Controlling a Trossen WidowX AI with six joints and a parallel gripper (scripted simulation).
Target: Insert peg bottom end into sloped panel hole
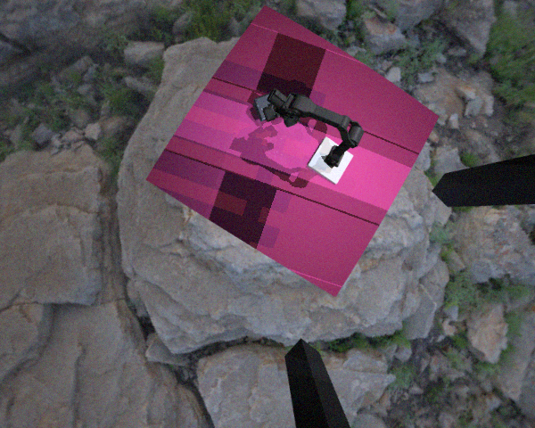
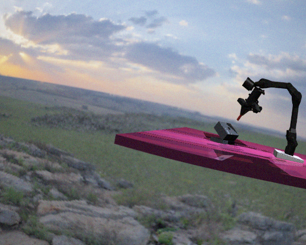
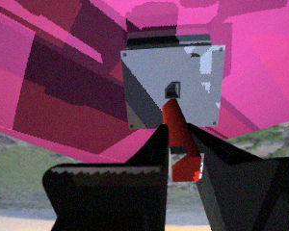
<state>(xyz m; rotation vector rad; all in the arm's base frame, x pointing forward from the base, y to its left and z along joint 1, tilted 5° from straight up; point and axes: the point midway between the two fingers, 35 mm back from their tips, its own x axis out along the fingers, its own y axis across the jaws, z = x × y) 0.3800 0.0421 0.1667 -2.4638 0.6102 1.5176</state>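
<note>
Now: the grey sloped panel 12 cm below my gripper tip, 8 cm ahead of it and 2 cm to the right of it. From my gripper tip the other things lie so: red peg 1 cm behind, 1 cm above.
</note>
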